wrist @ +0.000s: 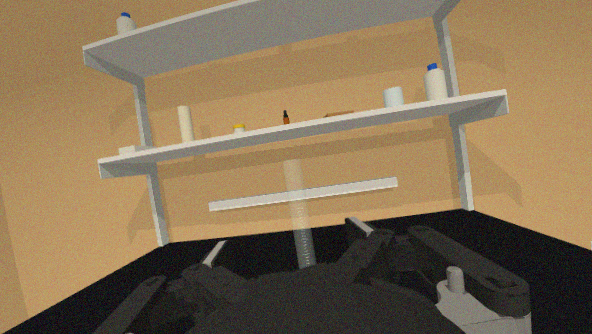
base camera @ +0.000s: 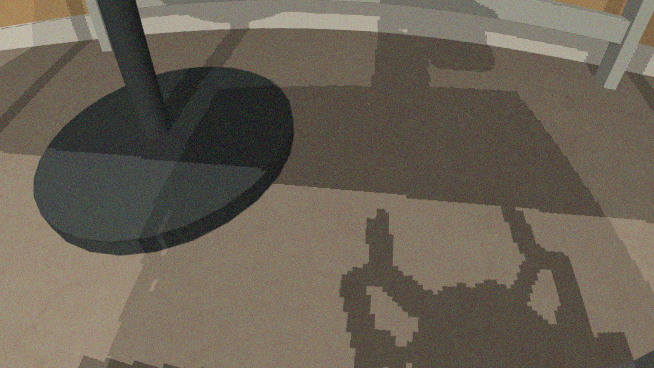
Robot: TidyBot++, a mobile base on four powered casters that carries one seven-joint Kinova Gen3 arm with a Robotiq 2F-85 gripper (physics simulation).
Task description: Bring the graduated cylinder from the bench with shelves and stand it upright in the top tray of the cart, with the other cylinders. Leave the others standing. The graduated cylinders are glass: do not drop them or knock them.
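Places are measured from the arm's base along level axes (x back, y right, z up), in metres.
Where they show: gripper, fingertip midpoint: [wrist: 290, 241].
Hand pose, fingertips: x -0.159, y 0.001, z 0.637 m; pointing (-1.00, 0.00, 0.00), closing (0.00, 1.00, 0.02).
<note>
After its pixels a point has its place.
The graduated cylinder [wrist: 299, 215] @(x -0.475, y 0.028, z 0.573 m), clear glass with fine marks, stands upright on the black bench top [wrist: 240, 250] @(x -0.871, y -0.214, z 0.366 m) in the wrist view. Its base is hidden behind the gripper body. My gripper [wrist: 290, 241] @(x -0.159, y 0.001, z 0.637 m) is open, with its two fingertips wide apart. The cylinder shows between the fingertips in the picture, slightly right of midway, and beyond them; how far ahead it stands is hard to tell. The cart's top tray and the other cylinders do not show in either view.
Above the bench, the lower shelf [wrist: 310, 127] holds bottles, a beaker and small containers. The upper shelf [wrist: 240, 40] holds a white bottle. A pale rail [wrist: 350, 190] @(x -0.928, y 0.299, z 0.528 m) runs behind the cylinder. In the base camera, a round dark pedestal base [base camera: 115, 200] stands at the left, before the bench frame.
</note>
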